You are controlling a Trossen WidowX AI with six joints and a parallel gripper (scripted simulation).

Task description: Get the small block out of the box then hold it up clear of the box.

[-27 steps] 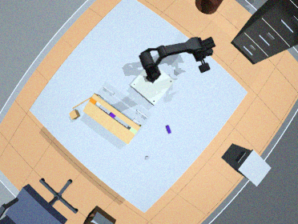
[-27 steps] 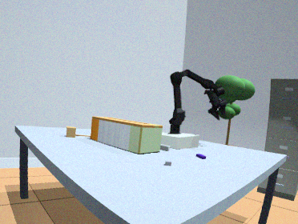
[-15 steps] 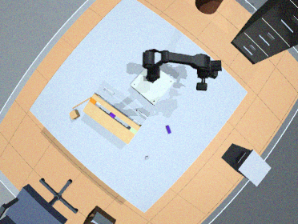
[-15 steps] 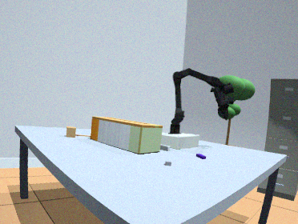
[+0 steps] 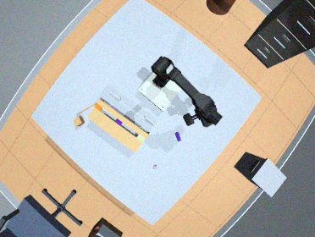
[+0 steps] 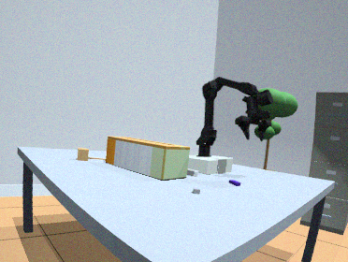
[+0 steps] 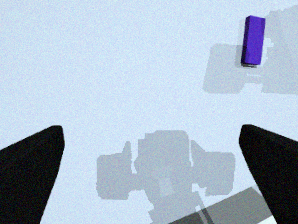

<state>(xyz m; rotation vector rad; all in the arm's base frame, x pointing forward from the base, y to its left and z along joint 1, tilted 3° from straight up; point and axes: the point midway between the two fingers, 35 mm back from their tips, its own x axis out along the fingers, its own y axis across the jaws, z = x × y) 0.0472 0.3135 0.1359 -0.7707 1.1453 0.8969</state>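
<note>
My gripper tip is now 370 mm to the left of the purple block, 310 mm short of it and 100 mm above it. From my gripper tip the other things lie so: clear-fronted box (370 mm to the right, 300 mm ahead, 120 mm below).
</note>
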